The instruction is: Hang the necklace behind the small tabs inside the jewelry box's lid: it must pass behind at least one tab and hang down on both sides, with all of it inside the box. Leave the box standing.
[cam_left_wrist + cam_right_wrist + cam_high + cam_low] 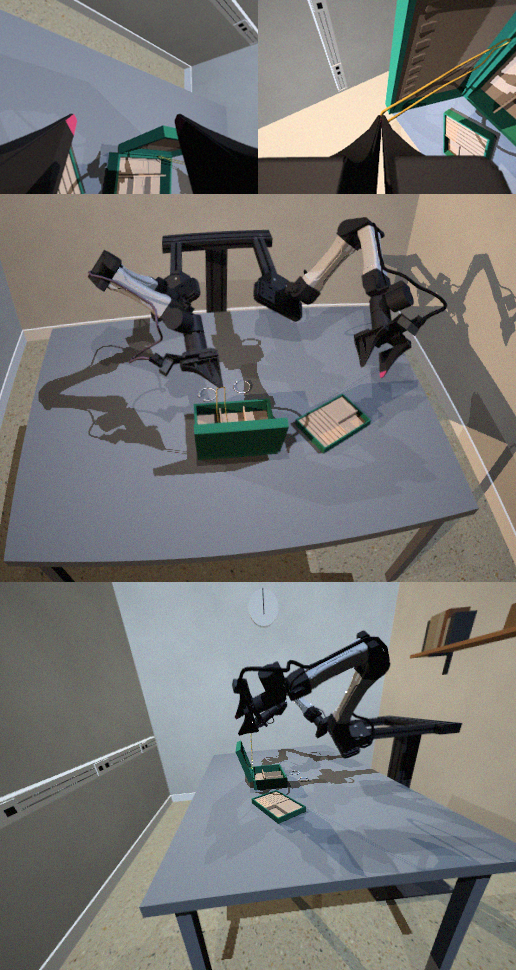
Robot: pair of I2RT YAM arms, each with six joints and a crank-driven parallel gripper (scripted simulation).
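Observation:
The green jewelry box lies 19 cm below my right hand, 5 cm behind it and 4 cm to the left of it. Round my right hand: green-rimmed tray 37 cm to the left, 30 cm below, 13 cm behind.

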